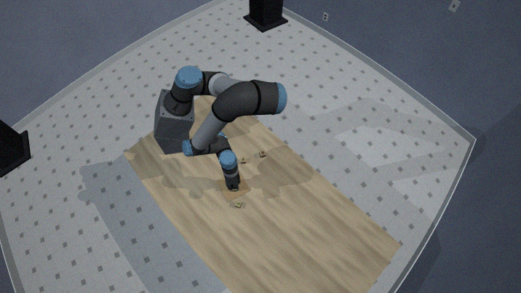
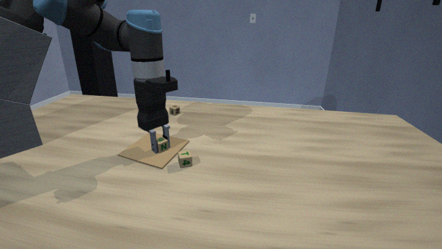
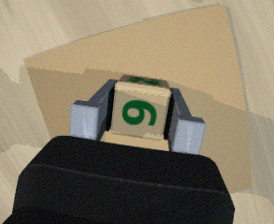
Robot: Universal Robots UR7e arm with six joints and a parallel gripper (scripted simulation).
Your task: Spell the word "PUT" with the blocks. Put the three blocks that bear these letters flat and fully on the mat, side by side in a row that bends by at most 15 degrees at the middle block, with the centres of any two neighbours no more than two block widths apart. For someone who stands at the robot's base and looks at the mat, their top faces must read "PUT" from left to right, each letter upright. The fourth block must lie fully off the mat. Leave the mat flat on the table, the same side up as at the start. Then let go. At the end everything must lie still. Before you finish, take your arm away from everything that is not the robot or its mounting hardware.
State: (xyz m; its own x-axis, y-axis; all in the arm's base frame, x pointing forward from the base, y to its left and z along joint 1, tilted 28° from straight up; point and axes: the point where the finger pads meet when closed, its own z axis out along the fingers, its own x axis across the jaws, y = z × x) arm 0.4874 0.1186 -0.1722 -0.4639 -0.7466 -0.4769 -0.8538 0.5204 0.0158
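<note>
Right now my hand is right at the O block. Also, from my hand: tan mat (2 cm below, 2 cm behind); then P block (14 cm to the left, 11 cm behind, 1 cm below); then T block (9 cm ahead, 4 cm to the right, 1 cm below).
</note>
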